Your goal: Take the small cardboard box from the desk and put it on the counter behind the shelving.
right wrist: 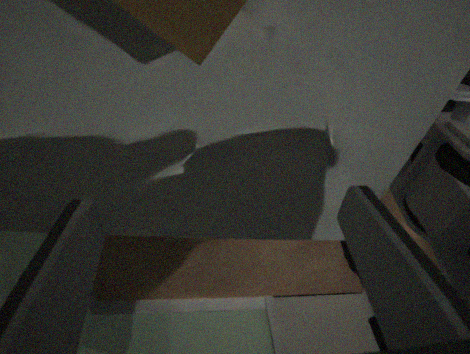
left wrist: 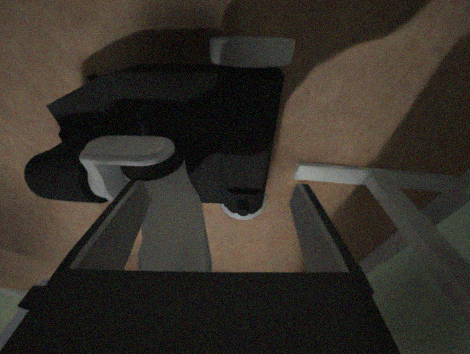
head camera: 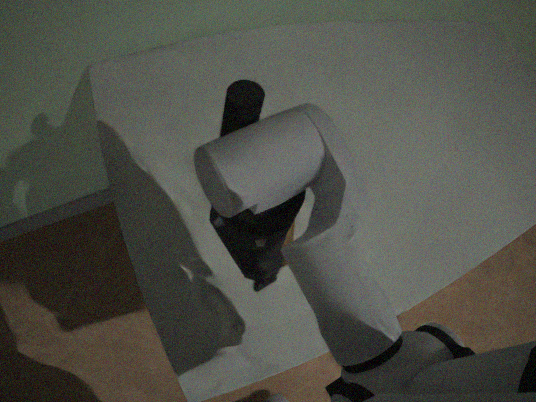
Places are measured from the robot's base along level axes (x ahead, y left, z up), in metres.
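Pixels of known places: left gripper, fingertip midpoint: [left wrist: 220, 192]; right gripper, fingertip midpoint: [right wrist: 225, 208] [head camera: 239, 255].
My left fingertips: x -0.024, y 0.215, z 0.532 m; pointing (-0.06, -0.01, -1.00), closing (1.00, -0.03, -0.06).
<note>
For each thing: its top centre in the pictures, then the offset to it from my left fingertips. "spot": a spot on its surface instead. Level surfaces: height alone.
- small cardboard box, middle of its top: [head camera: 275, 228] 0.239 m up, 0.441 m ahead, 0.496 m right
- pale desk, its level: 0.189 m up
- desk's left edge borders brown floor, its level: 0.531 m down
- robot's body, surface spot: [right wrist: 425, 185] spot: 0.058 m up, 0.005 m ahead, 0.222 m right
The small cardboard box [head camera: 289, 234] [right wrist: 195, 27] lies on the pale desk [head camera: 425, 125] [right wrist: 390, 75]. In the right wrist view one brown corner of it shows at the top edge, ahead of the fingers and apart from them. In the head view a thin sliver shows beside my right gripper [head camera: 262, 280] [right wrist: 218, 194]; the arm hides the rest. My right gripper is open and empty, above the desk. My left gripper [left wrist: 220, 192] is open and empty, above the floor. The counter and shelving cannot be made out.
The desk's left edge borders brown floor [head camera: 100, 350] and a green wall [head camera: 150, 20]. In the right wrist view, part of the robot's body [right wrist: 425, 185] stands at the right. The left wrist view shows the robot's dark base [left wrist: 235, 115] and pale bars [left wrist: 330, 173] at the right.
</note>
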